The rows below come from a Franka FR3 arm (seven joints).
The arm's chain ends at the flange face. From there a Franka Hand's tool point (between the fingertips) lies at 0.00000 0.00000 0.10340 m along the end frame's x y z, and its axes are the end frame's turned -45 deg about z.
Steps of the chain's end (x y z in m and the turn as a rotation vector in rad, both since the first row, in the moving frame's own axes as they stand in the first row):
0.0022 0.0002 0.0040 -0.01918 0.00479 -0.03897
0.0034 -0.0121 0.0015 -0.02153 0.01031 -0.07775
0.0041 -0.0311 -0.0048 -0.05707 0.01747 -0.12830
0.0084 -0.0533 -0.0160 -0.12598 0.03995 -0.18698
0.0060 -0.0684 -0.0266 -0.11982 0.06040 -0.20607
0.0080 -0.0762 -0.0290 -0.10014 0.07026 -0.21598
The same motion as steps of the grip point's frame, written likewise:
0.0004 0.0035 0.0040 -0.01695 -0.01018 -0.03897
0.0102 -0.0038 0.0015 -0.02251 -0.00793 -0.07775
0.0224 -0.0135 -0.0050 -0.05271 -0.02800 -0.12830
0.0385 -0.0191 -0.0169 -0.11733 -0.06083 -0.18698
0.0497 -0.0306 -0.0275 -0.12743 -0.04202 -0.20607
0.0587 -0.0357 -0.0298 -0.12049 -0.02113 -0.21598

